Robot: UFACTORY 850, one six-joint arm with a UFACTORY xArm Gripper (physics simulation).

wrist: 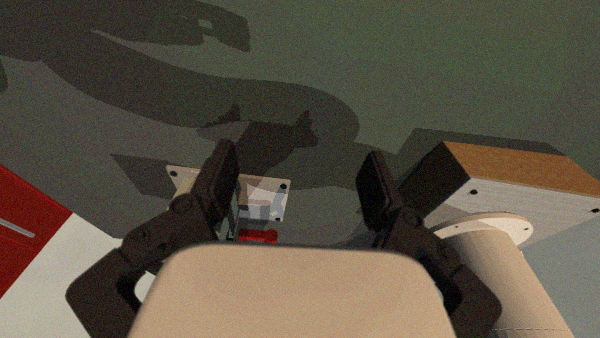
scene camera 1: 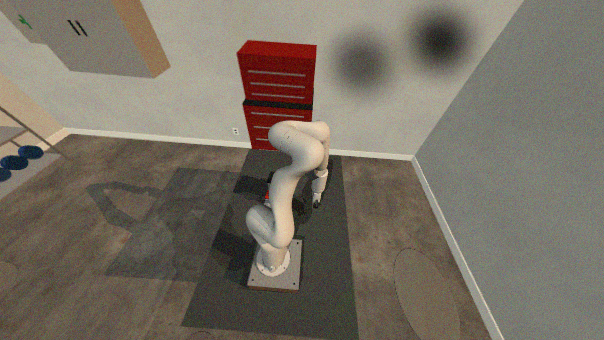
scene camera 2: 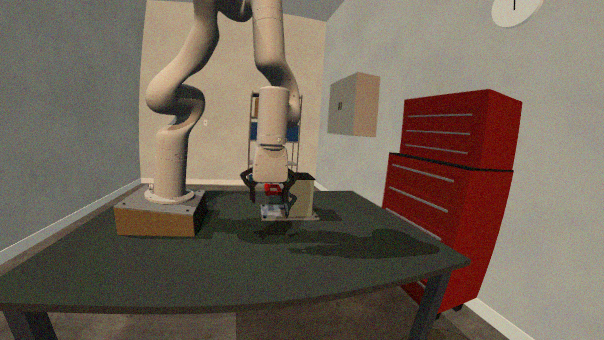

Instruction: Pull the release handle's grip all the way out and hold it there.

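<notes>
The release handle's red grip (scene camera 2: 273, 185) (wrist: 257, 235) sticks out sideways from the cream, dark-topped housing (scene camera 2: 303, 197) on a pale base plate (scene camera 2: 266, 212) (wrist: 265, 184). My gripper (scene camera 1: 316, 204) (scene camera 2: 270, 199) (wrist: 300, 160) is open and points down, with nothing held. In scene camera 2 the grip shows between its two dark fingers, and one finger overlaps the housing's near side. In the wrist view the grip lies nearer the left finger, partly hidden by the gripper body. The shaft between grip and housing is hidden there. The depth gap to the grip is unclear.
The handle unit stands on the dark table (scene camera 1: 325, 280) (scene camera 2: 200, 275). The arm's base block (scene camera 1: 275, 287) (scene camera 2: 155, 221) (wrist: 530, 165) stands to one side of it. A red tool cabinet (scene camera 1: 280, 75) (scene camera 2: 450, 200) (wrist: 30, 220) stands beyond the table's edge.
</notes>
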